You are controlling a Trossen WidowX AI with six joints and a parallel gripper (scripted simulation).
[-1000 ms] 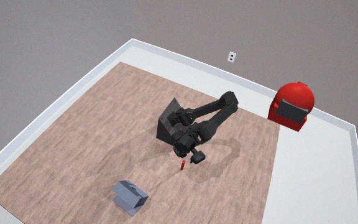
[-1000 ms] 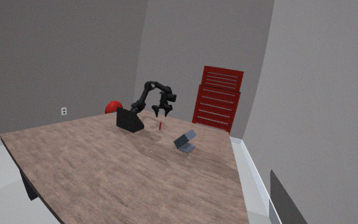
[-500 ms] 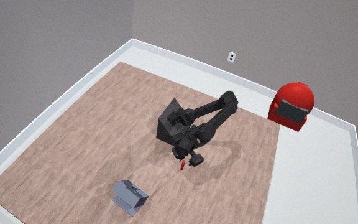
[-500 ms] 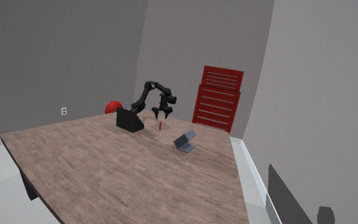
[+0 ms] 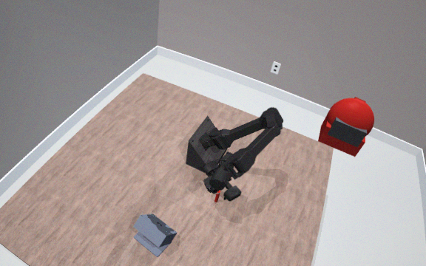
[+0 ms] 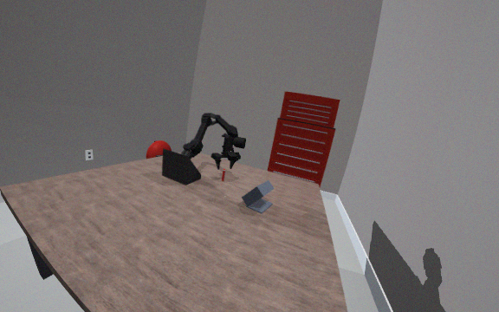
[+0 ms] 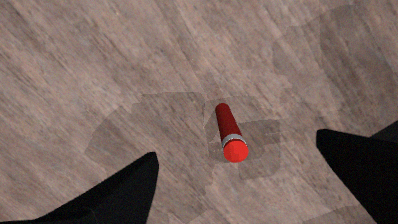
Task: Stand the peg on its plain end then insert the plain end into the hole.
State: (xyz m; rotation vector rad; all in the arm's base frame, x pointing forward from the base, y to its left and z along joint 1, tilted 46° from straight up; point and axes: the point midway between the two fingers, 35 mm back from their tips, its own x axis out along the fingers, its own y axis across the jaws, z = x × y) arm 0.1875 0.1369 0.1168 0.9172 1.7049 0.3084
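Now: gripper tip 20 mm above the red peg. The rest, counted from my gripper tip: sloped panel 290 mm ahead, 120 mm to the right, 20 mm below.
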